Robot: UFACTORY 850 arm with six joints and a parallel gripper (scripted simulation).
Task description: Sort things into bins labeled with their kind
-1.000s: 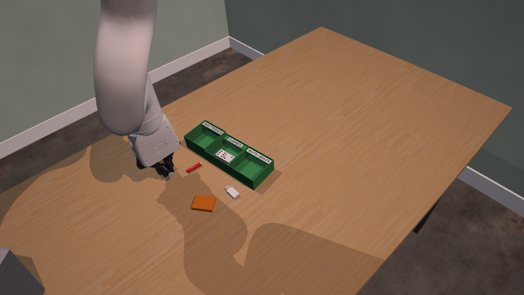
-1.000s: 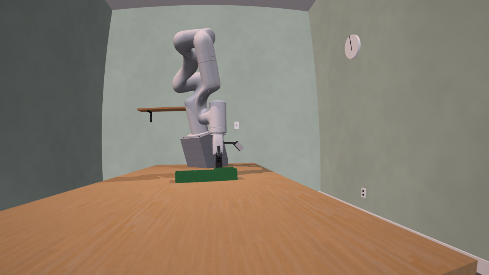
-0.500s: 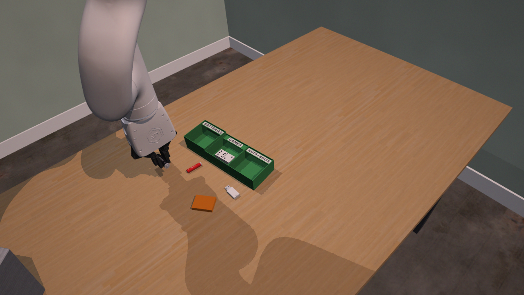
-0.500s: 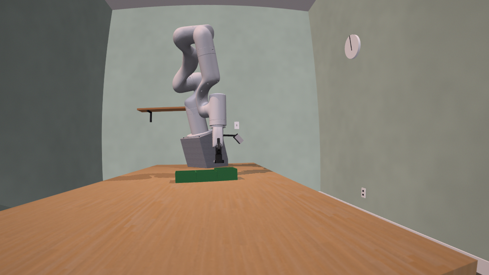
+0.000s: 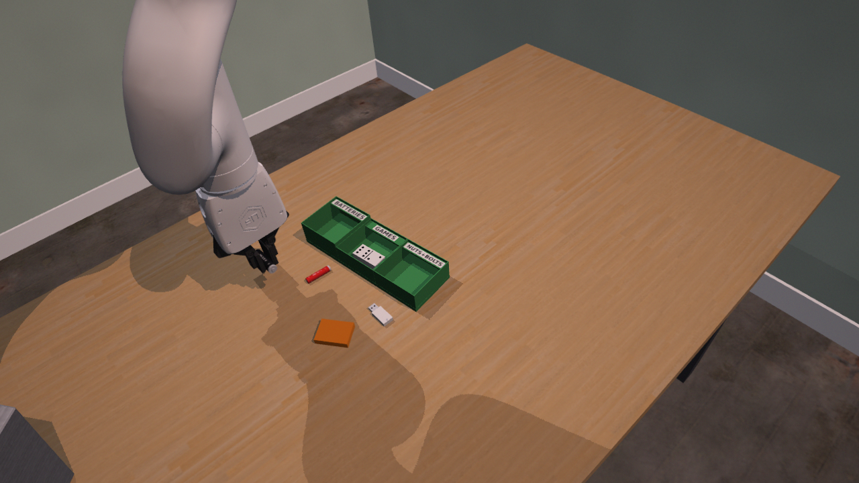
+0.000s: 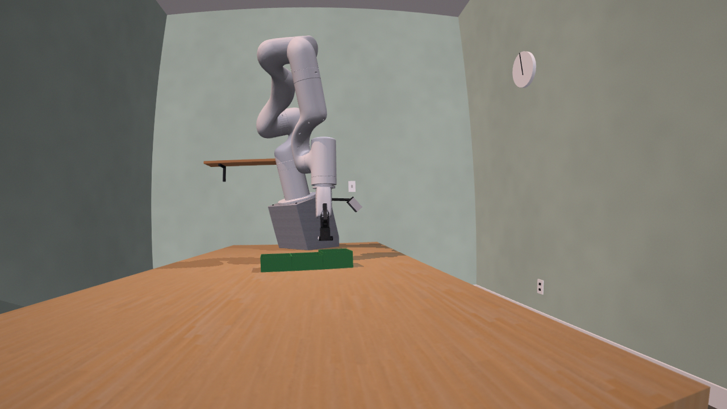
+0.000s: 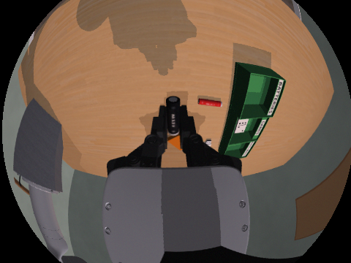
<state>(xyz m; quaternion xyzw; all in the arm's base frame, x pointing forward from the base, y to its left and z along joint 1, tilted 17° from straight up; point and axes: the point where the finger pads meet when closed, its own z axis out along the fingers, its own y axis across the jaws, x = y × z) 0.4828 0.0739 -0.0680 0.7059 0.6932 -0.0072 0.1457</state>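
Now: the red battery 60 mm ahead of my hand, 30 mm to the right of it and 80 mm below it. Also, from my hand: black battery (20 mm below); orange flat block (10 mm ahead, 140 mm to the right, 80 mm below); green bin row (150 mm ahead, 70 mm to the right, 60 mm below).
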